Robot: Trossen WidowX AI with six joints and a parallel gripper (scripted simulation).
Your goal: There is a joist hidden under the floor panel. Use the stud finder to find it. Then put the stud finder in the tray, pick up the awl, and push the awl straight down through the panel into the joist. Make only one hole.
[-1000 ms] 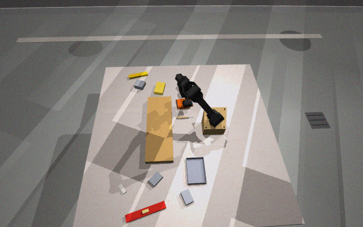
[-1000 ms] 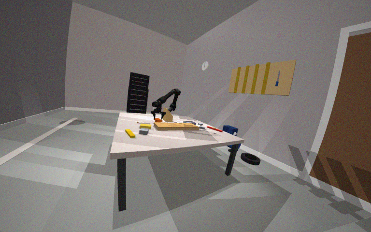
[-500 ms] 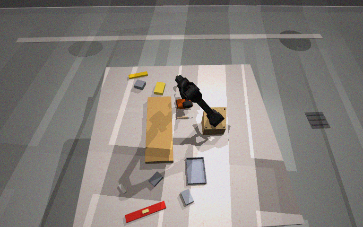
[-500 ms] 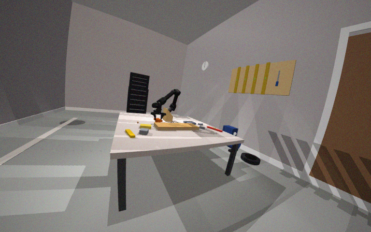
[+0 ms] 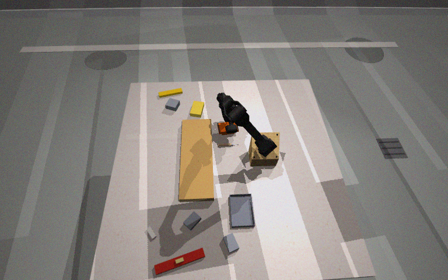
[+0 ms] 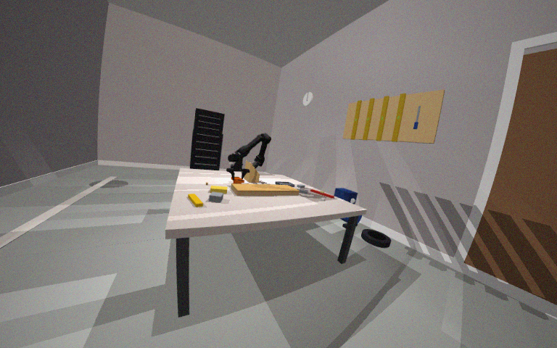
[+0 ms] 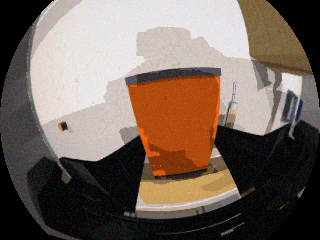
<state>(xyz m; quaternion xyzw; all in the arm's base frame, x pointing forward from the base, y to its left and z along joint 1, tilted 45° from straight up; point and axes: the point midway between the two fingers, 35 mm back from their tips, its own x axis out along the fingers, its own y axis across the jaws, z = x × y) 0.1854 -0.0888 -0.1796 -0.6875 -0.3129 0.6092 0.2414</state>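
The awl lies 10 cm to the left of my gripper tip, 3 cm below it and 1 cm behind it. Also, from my gripper tip: green square 4 cm below, 3 cm ahead; then grey block 35 cm ahead, 22 cm to the right, 2 cm below; then stud finder 3 cm below, 1 cm ahead.
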